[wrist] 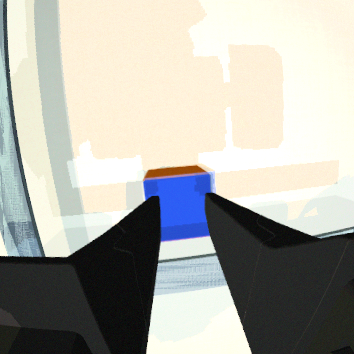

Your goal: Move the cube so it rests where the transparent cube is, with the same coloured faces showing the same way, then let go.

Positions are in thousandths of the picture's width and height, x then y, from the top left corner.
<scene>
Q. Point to a transparent cube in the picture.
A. At 561,479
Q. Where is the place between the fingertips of my gripper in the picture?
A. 513,572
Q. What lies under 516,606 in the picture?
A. A cube.
</scene>
